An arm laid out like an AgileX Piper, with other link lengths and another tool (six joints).
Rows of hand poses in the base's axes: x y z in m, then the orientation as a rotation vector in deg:
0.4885 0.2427 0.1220 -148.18 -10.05 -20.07
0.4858 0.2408 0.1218 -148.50 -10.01 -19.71
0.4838 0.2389 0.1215 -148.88 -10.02 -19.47
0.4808 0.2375 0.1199 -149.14 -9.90 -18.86
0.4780 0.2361 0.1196 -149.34 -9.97 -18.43
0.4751 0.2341 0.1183 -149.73 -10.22 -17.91
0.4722 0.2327 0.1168 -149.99 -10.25 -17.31
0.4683 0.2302 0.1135 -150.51 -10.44 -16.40
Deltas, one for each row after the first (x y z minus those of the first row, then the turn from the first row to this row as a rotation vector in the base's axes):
-0.0027 -0.0019 -0.0002 -0.29 0.28 0.00
-0.0047 -0.0038 -0.0005 -0.65 0.46 -0.01
-0.0077 -0.0052 -0.0021 -0.85 0.93 0.00
-0.0105 -0.0066 -0.0024 -1.04 1.23 0.10
-0.0134 -0.0086 -0.0037 -1.43 1.56 0.32
-0.0163 -0.0100 -0.0052 -1.67 1.99 0.42
-0.0202 -0.0125 -0.0085 -2.17 2.61 0.66

